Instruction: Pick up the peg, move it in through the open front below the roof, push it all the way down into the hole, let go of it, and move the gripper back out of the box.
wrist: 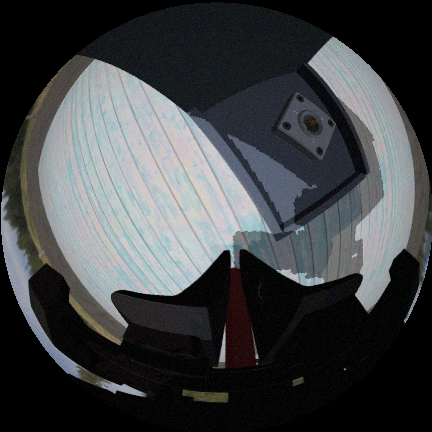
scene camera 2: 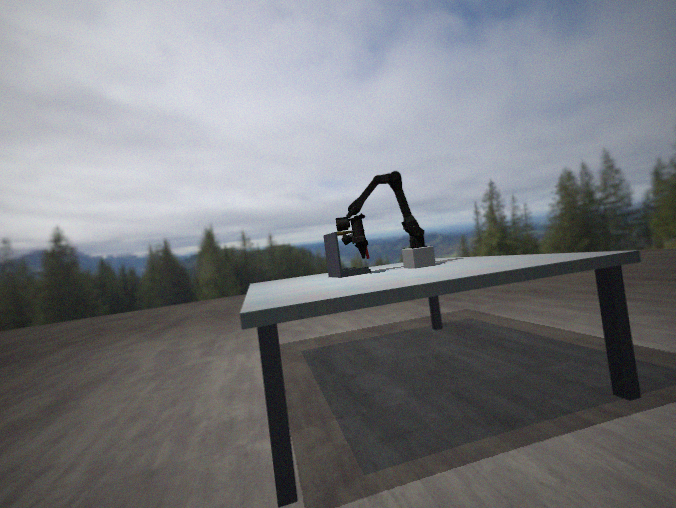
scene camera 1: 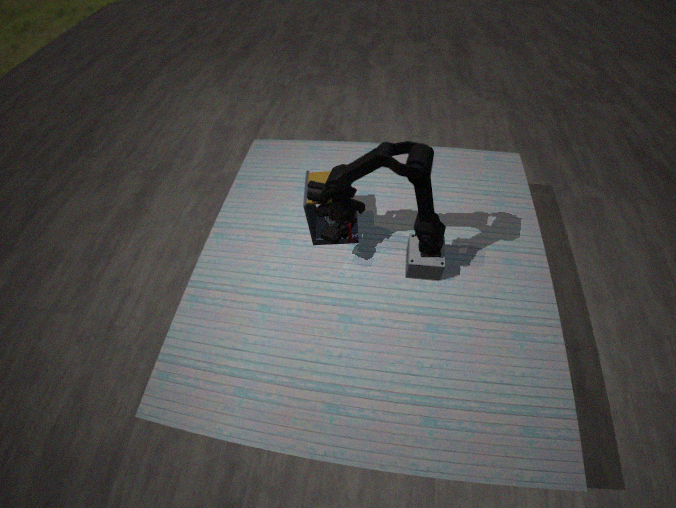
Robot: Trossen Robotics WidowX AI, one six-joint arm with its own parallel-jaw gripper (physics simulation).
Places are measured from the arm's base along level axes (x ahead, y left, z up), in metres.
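Pixels of known places: gripper, between the fingertips: (wrist: 234, 255) (scene camera 2: 363, 258) (scene camera 1: 345, 237); arm's base, origin of its link: (scene camera 2: 418, 247) (scene camera 1: 429, 248).
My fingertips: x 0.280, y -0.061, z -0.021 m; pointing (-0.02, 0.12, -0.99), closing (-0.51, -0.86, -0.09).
For each thing: its top centre in the pictures, then the offset to it from my fingertips. "*": a spot on its surface instead. Level surfaces: height alone.
- red peg, centre of its top: (wrist: 231, 372) (scene camera 1: 349, 225) (scene camera 2: 365, 242) 0.006 m left, 0.017 m back, 0.077 m up
- box, centre of its top: (scene camera 1: 330, 185) (scene camera 2: 343, 232) 0.105 m right, 0.044 m ahead, 0.147 m up
- yellow roof, a spot on its surface: (scene camera 1: 318, 177) * 0.146 m right, 0.087 m ahead, 0.146 m up
- grey square block, centre of its top: (wrist: 312, 122) 0.115 m right, 0.052 m ahead, 0.036 m down
- striped table, height of its surface: 0.077 m down
- box's low rim, a spot on its surface: (wrist: 325, 197) * 0.107 m right, 0.031 m back, 0.063 m down
The red peg (scene camera 1: 350, 232) (scene camera 2: 367, 254) (wrist: 239, 320) is held between the fingers. My gripper (scene camera 2: 365, 256) (wrist: 234, 255) is shut on it and points down, tilted, above the front part of the box floor in scene camera 2. The box (scene camera 1: 309, 223) (scene camera 2: 332, 255) (wrist: 250, 95) has a tall side wall, a low rim and a yellow roof (scene camera 1: 318, 177). In the wrist view a grey square block (wrist: 296, 111) with a screw at each corner stands on the box floor. Its round hole (wrist: 312, 123) lies up and right of the fingertips, apart from them. The peg's lower end is hard to make out.
The arm's wrist part (scene camera 1: 319, 191) (scene camera 2: 342, 222) is close to the roof's edge; whether they touch cannot be told. The arm's grey base block (scene camera 1: 425, 268) (scene camera 2: 418, 257) stands right of the box on the striped table (scene camera 1: 349, 355) (scene camera 2: 464, 272). The box's low rim (wrist: 325, 197) runs between the fingers and the block.
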